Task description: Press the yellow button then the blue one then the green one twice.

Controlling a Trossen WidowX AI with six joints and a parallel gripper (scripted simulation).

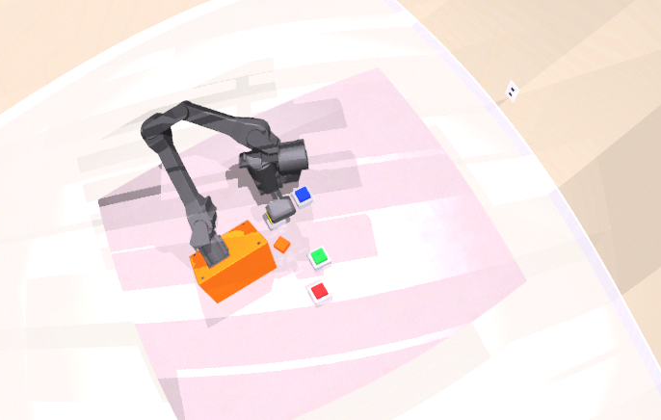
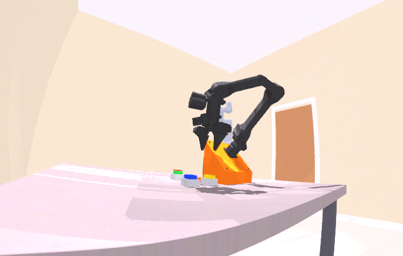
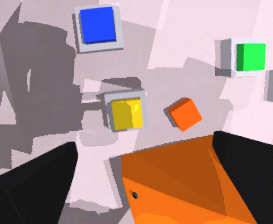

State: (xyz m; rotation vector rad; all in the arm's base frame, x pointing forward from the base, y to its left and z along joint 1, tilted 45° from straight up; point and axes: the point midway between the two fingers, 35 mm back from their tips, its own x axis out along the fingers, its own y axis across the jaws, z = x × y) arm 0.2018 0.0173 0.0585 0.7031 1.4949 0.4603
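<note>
My gripper tip is now 1 cm past the yellow button, 1 cm to the right of it and 10 cm above it. From my gripper tip the other things lie so: green button (3 cm ahead, 15 cm to the right, 10 cm below); then blue button (9 cm ahead, 2 cm to the left, 10 cm below); then small orange block (3 cm behind, 7 cm to the right, 12 cm below).
</note>
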